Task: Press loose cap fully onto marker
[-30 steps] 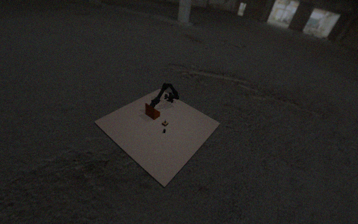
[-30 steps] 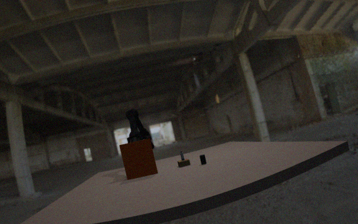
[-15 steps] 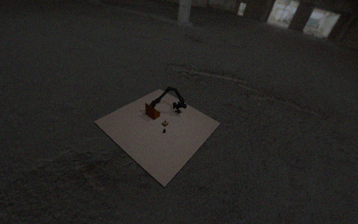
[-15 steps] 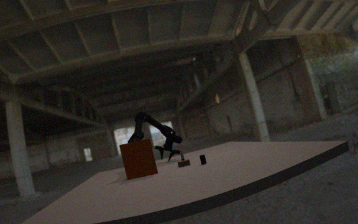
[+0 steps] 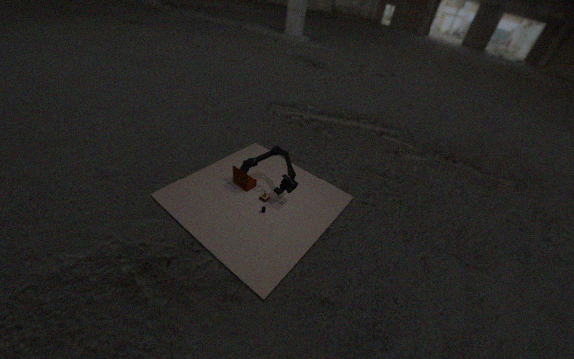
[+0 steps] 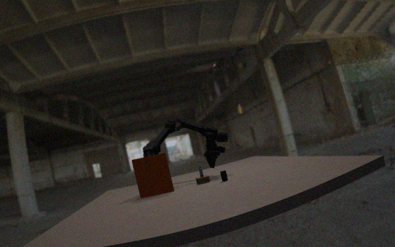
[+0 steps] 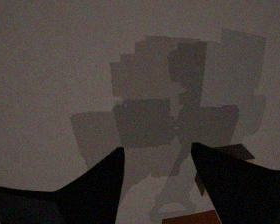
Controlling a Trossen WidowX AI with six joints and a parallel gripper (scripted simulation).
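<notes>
Now: gripper tip 220 mm to the left of the dark cap, 30 mm above it and 10 mm past it. The rest, counted from my gripper tip: tan holder block: 100 mm to the right, 90 mm behind, 40 mm below.
</notes>
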